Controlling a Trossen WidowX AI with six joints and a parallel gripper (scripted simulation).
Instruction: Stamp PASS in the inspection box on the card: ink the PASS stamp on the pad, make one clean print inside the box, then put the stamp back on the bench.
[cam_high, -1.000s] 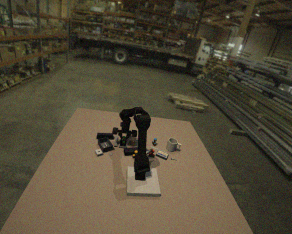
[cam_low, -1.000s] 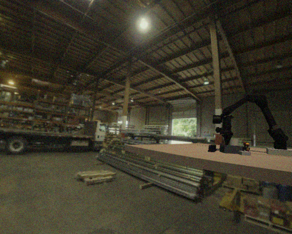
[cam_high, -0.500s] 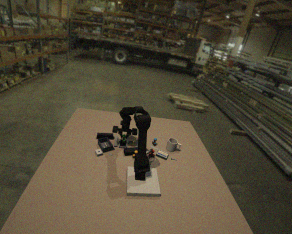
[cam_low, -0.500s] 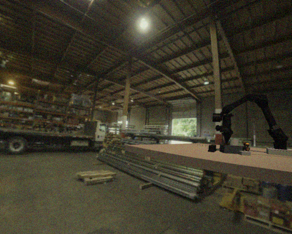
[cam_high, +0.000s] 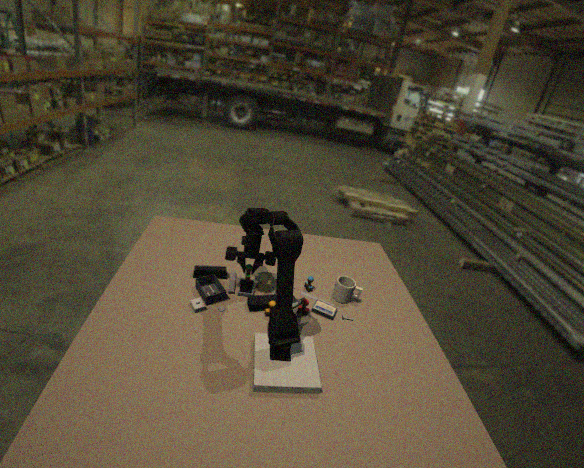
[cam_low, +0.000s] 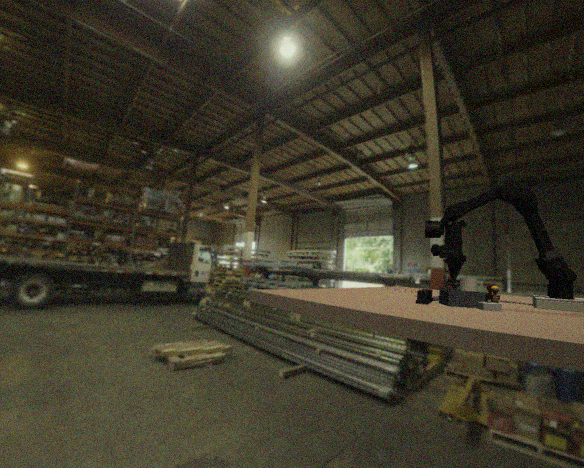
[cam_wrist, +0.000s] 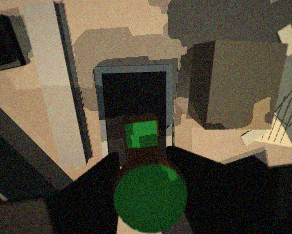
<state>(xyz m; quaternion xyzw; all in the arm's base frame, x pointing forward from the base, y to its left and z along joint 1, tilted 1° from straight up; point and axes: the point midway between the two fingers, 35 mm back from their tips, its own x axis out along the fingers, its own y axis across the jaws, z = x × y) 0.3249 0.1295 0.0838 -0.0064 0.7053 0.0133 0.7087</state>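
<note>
The pale card is 15 cm to the right of my gripper tip, 8 cm below it and 1 cm ahead of it. Also, from my gripper tip: tan box 7 cm to the right, 6 cm below, 3 cm ahead; then ink pad 8 cm below; then green-knobbed stamp right at my gripper tip.
</note>
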